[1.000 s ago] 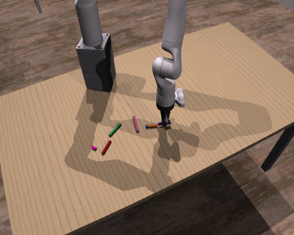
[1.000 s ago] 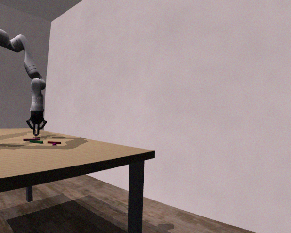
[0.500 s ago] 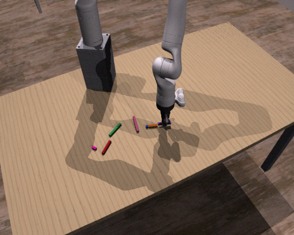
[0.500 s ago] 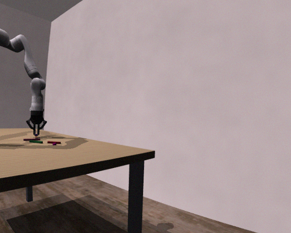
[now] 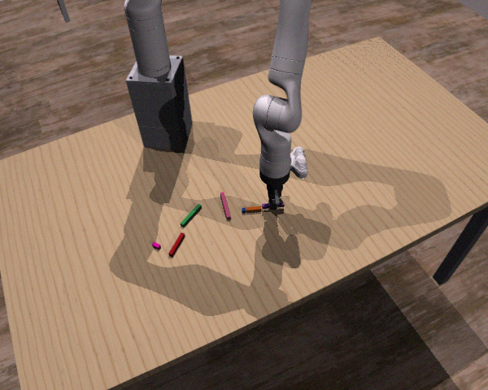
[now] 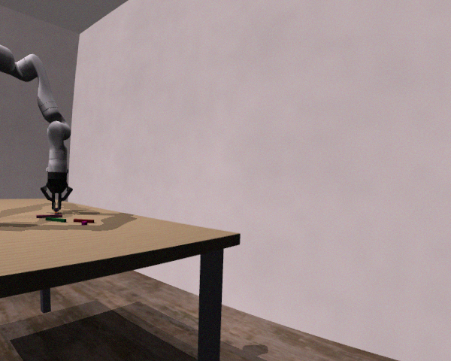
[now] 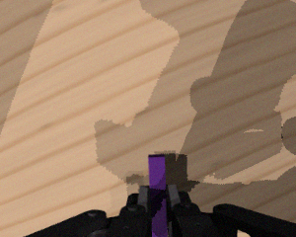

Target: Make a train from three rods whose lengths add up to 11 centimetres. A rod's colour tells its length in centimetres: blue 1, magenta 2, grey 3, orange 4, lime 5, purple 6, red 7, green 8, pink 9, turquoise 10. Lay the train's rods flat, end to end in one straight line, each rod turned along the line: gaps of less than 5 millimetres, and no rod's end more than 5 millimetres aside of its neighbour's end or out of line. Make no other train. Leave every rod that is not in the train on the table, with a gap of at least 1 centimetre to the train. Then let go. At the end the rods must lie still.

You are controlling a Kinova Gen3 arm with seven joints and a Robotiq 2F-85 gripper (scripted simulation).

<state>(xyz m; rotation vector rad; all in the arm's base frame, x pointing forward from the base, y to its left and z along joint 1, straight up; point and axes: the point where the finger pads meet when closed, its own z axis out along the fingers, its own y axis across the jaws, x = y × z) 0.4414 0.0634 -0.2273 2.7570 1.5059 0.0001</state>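
Right now my hand is 4 cm to the left of the orange rod, 3 cm past it and 2 cm above it. The rest, counted from my hand: purple rod (1 cm below); blue rod (7 cm to the right, 4 cm behind, 2 cm below); pink rod (10 cm to the right, 9 cm behind, 2 cm below).
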